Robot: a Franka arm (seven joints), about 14 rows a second.
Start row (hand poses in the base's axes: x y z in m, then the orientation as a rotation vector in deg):
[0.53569, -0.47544, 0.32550, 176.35, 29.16, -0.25]
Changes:
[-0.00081, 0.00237, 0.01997, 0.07, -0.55, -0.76]
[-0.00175, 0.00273, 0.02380, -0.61, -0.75, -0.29]
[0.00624, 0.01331, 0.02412, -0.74, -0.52, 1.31]
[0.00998, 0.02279, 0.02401, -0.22, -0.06, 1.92]
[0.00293, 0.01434, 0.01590, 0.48, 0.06, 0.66]
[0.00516, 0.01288, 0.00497, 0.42, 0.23, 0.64]
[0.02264, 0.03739, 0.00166, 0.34, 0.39, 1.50]
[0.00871, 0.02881, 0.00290, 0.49, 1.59, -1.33]
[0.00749, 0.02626, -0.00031, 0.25, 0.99, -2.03]
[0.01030, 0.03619, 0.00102, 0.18, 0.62, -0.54]
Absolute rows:
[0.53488, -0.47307, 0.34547, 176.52, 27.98, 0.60]
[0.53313, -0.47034, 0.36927, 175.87, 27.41, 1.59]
[0.53937, -0.45703, 0.39339, 174.75, 29.29, 2.24]
[0.54935, -0.43424, 0.41740, 174.03, 32.18, 2.34]
[0.55228, -0.41990, 0.43330, 174.33, 33.26, 2.42]
[0.55744, -0.40702, 0.43827, 174.60, 34.32, 2.22]
[0.58008, -0.36963, 0.43993, 174.56, 36.69, 1.77]
[0.58879, -0.34082, 0.44283, 175.76, 34.84, -0.53]
[0.59628, -0.31456, 0.44252, 176.77, 31.81, -2.00]
[0.60658, -0.27837, 0.44354, 177.19, 31.03, -2.91]

